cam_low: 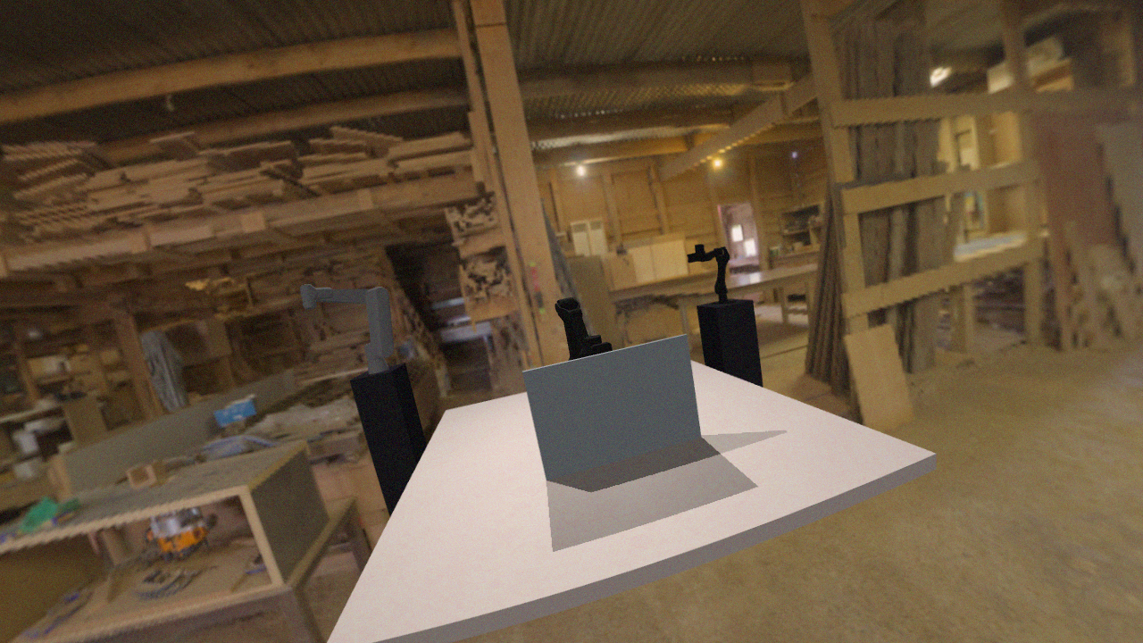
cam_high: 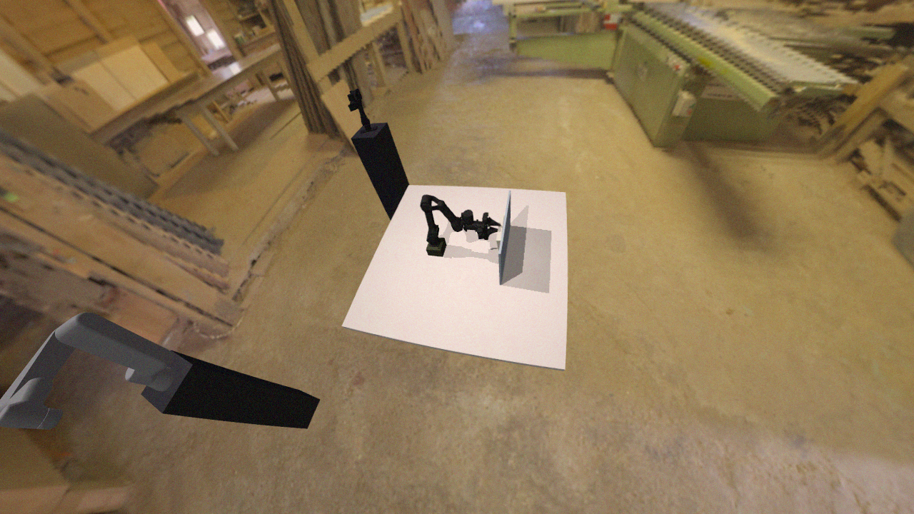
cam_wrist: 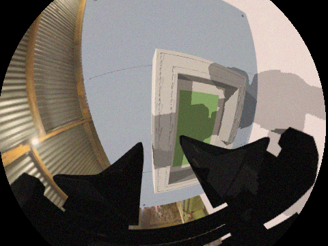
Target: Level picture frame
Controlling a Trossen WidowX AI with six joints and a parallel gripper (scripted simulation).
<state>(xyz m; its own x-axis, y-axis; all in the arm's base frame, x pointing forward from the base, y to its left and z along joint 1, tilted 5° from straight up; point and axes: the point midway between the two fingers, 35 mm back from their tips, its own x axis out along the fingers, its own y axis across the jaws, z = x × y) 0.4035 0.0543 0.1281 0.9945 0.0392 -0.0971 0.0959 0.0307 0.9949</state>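
Now: the picture frame 1 cm ahead of my gripper tip and 5 cm below it. Also, from my gripper tip: wall panel 2 cm ahead, 1 cm to the right, 7 cm below.
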